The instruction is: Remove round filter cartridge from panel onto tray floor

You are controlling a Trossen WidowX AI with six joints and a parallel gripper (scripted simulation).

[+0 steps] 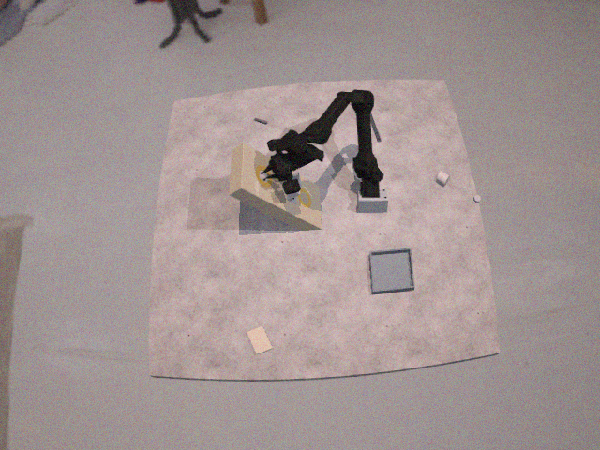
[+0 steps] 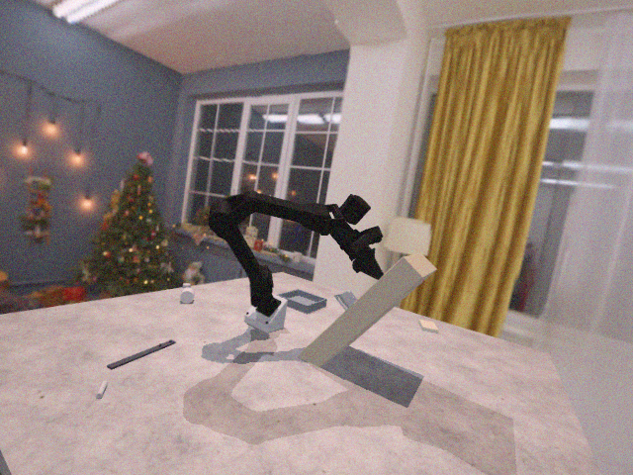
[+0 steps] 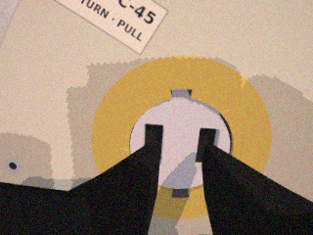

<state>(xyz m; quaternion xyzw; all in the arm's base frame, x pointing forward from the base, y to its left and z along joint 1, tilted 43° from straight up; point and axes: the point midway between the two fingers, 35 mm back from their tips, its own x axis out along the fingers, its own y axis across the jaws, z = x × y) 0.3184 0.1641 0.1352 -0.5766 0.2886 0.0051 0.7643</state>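
The round filter cartridge lies 20 mm ahead of my gripper tip and 10 mm below it. From my gripper tip the other things lie so: service panel 30 mm behind, 90 mm below; then grey tray 430 mm behind, 240 mm to the left, 240 mm below.
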